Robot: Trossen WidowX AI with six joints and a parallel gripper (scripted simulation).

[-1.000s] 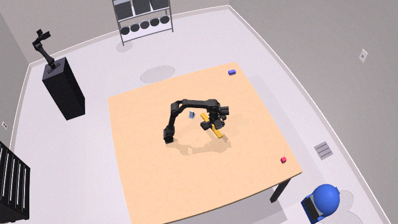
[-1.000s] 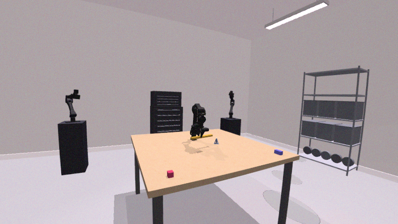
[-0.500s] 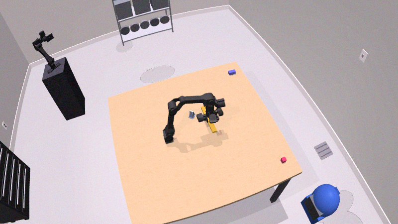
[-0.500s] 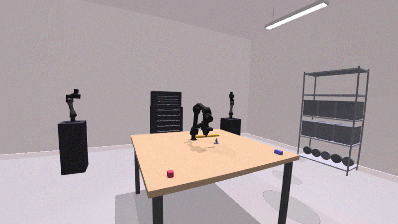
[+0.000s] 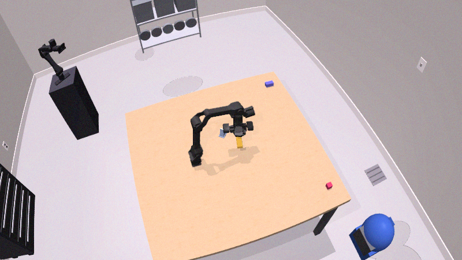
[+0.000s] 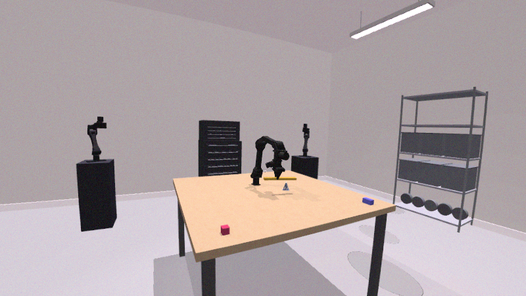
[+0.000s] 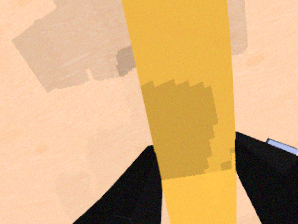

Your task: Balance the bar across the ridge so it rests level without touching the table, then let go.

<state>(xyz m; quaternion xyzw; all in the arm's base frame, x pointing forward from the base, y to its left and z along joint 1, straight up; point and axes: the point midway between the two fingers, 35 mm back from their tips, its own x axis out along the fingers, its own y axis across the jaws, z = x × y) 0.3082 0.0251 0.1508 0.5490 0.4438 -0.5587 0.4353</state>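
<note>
My gripper tip is now 3 cm to the right of the bar and 1 cm short of it. The rest, counted from my gripper tip: blue block: 47 cm to the left, 43 cm ahead, 10 cm below; then red block: 53 cm to the right, 43 cm ahead, 10 cm below.
</note>
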